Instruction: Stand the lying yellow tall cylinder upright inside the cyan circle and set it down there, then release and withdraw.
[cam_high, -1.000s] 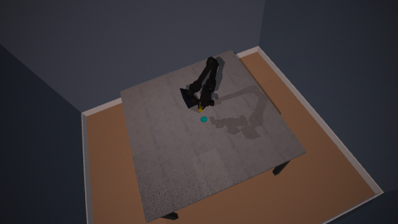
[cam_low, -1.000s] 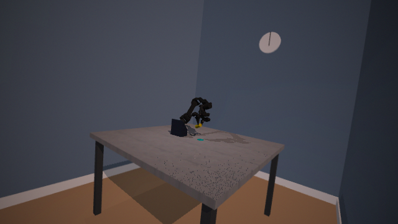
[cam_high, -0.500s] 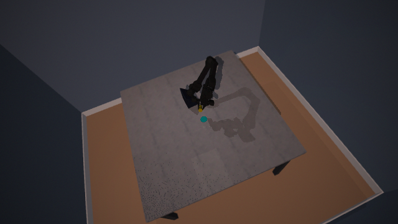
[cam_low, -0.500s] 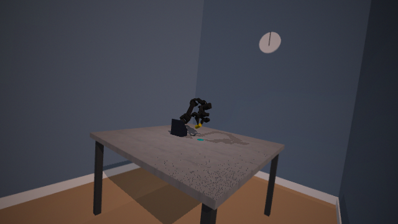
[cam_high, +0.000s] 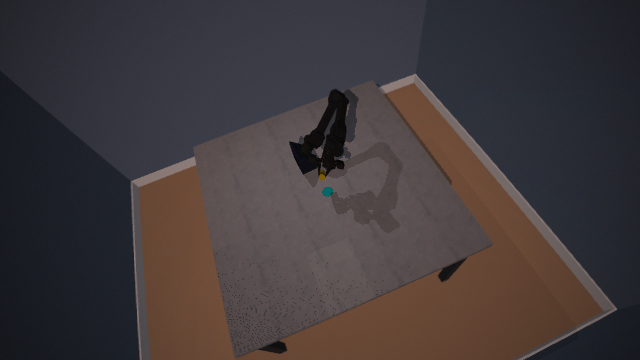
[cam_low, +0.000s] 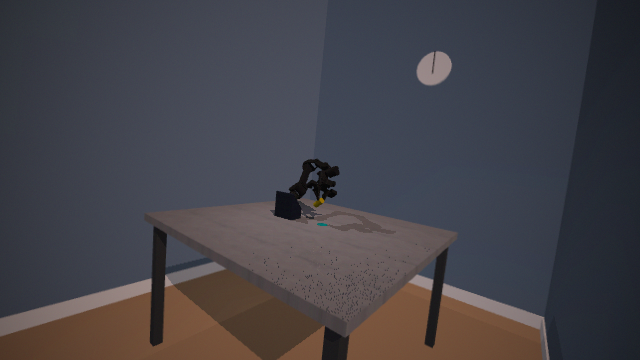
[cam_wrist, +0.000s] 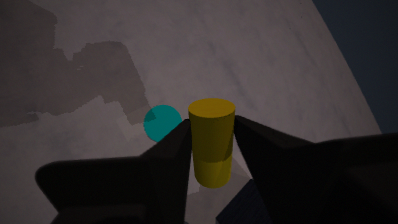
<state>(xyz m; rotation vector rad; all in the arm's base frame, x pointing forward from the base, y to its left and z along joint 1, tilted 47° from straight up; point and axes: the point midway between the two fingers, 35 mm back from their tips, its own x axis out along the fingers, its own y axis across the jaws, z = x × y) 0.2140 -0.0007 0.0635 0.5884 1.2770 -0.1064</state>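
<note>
Now: gripper tip 13 cm above the cyan circle, 2 cm short of it and 1 cm to the right of it. From my gripper tip the other things lie so: yellow tall cylinder 2 cm behind, 1 cm below.
</note>
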